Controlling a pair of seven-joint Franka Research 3 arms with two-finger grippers.
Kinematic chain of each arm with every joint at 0, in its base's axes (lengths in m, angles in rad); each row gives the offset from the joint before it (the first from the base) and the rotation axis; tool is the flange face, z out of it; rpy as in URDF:
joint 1: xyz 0 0 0.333 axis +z
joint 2: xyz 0 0 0 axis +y
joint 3: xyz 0 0 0.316 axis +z
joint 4: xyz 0.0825 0 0 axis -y
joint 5: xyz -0.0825 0 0.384 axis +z
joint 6: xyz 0 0 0 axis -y
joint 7: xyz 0.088 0 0 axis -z
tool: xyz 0 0 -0.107 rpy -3.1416 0 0
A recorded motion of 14 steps. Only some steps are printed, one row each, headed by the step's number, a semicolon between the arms.
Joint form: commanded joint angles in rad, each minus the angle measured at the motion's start. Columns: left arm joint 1, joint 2, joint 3, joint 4, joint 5, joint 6, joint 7; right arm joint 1, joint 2, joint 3, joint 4, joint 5, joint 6, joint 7.
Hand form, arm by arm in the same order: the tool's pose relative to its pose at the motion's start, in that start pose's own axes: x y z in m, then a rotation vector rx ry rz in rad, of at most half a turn. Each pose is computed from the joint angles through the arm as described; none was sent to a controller.
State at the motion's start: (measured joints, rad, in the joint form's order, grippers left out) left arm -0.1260 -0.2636 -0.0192 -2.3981 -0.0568 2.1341 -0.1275; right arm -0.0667 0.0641 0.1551 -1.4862 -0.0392 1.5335 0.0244
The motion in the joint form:
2: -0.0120 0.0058 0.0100 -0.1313 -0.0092 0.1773 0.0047; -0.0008 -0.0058 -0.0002 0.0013 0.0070 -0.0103 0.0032
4: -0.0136 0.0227 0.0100 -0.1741 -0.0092 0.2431 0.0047; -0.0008 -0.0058 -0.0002 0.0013 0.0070 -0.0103 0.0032
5: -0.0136 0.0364 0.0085 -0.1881 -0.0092 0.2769 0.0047; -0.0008 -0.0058 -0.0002 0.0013 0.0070 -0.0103 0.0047
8: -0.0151 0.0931 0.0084 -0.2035 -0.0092 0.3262 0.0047; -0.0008 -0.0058 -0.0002 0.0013 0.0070 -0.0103 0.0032
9: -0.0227 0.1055 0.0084 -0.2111 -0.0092 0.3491 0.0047; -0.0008 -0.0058 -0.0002 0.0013 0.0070 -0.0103 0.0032
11: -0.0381 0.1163 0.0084 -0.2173 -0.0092 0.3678 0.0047; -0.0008 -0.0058 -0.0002 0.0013 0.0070 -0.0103 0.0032
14: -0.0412 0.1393 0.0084 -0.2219 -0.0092 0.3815 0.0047; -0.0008 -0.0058 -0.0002 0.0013 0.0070 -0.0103 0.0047
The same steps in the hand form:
2: -0.0153 -0.0049 0.0454 -0.0099 0.0394 -0.0052; -0.0028 -0.0003 -0.0029 0.0060 -0.0035 0.0041
4: -0.0206 -0.0066 0.0652 -0.0081 0.0458 -0.0065; -0.0028 -0.0003 -0.0029 0.0060 -0.0035 0.0041
5: -0.0213 -0.0067 0.0740 -0.0074 0.0520 -0.0063; -0.0028 -0.0003 -0.0029 0.0060 -0.0035 0.0056
8: -0.0213 -0.0076 0.1003 -0.0018 0.0298 -0.0077; -0.0028 -0.0003 -0.0029 0.0060 -0.0035 0.0041
9: -0.0223 -0.0050 0.1067 -0.0013 0.0325 -0.0010; -0.0028 -0.0003 -0.0029 0.0060 -0.0035 0.0041
11: -0.0239 0.0011 0.1124 -0.0009 0.0336 0.0137; -0.0028 -0.0003 -0.0029 0.0060 -0.0035 0.0041
14: -0.0250 0.0016 0.1229 0.0021 0.0199 0.0157; -0.0028 -0.0003 -0.0029 0.0060 -0.0035 0.0056

